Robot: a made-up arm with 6 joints. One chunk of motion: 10 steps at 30 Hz.
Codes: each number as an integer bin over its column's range. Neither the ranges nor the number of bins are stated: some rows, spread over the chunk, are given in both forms.
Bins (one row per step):
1: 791 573 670 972 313 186
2: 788 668 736 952 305 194
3: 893 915 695 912 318 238
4: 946 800 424 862 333 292
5: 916 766 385 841 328 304
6: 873 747 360 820 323 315
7: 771 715 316 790 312 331
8: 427 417 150 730 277 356
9: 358 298 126 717 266 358
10: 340 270 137 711 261 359
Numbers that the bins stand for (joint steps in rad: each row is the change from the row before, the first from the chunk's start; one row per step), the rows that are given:
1: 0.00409 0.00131 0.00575 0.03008 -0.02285 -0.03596
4: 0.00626 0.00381 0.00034 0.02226 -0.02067 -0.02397
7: 0.00380 0.00287 -0.00204 0.01715 -0.02296 -0.01956
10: -0.00224 -0.00203 -0.00598 0.01153 -0.02852 -0.01639
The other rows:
2: 0.00404 0.00236 0.00721 0.02866 -0.02372 -0.03506
3: 0.00551 0.00508 0.00631 0.02582 -0.02230 -0.03008
5: 0.00584 0.00343 -0.00052 0.02077 -0.02121 -0.02261
6: 0.00523 0.00323 -0.00107 0.01928 -0.02176 -0.02137
8: -0.00102 -0.00041 -0.00570 0.01288 -0.02678 -0.01673
9: -0.00198 -0.00172 -0.00623 0.01196 -0.02798 -0.01651

